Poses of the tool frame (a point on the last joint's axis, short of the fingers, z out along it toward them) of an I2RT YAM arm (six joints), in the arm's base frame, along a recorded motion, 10 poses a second.
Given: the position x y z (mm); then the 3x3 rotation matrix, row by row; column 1 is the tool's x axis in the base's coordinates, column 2 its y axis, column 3 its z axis. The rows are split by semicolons.
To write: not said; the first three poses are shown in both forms.
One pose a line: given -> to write
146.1 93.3 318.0; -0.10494 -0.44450 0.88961; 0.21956 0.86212 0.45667; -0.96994 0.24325 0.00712 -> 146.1 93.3 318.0 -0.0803 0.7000 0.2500 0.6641
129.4 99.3 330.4; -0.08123 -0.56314 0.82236; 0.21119 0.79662 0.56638; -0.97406 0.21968 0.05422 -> 129.4 99.3 330.4 -0.1303 0.6752 0.2910 0.6651
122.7 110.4 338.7; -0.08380 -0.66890 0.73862; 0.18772 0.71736 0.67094; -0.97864 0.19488 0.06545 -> 122.7 110.4 338.7 -0.1826 0.6587 0.3286 0.6517
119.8 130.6 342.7; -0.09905 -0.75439 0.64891; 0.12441 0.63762 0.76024; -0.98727 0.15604 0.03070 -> 119.8 130.6 342.7 -0.2412 0.6531 0.3508 0.6264
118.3 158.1 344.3; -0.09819 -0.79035 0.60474; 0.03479 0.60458 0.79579; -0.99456 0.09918 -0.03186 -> 118.3 158.1 344.3 -0.2868 0.6585 0.3398 0.6072
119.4 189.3 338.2; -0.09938 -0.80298 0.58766; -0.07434 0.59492 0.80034; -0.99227 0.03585 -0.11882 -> 119.4 189.3 338.2 -0.3258 0.6733 0.3105 0.5867
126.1 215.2 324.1; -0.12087 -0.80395 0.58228; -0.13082 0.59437 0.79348; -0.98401 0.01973 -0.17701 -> 126.1 215.2 324.1 -0.3398 0.6878 0.2956 0.5693
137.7 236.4 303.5; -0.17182 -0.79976 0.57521; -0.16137 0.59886 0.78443; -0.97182 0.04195 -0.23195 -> 137.7 236.4 303.5 -0.3396 0.7076 0.2920 0.5466
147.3 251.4 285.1; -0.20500 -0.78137 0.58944; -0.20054 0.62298 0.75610; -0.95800 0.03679 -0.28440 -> 147.3 251.4 285.1 -0.3378 0.7267 0.2728 0.5323
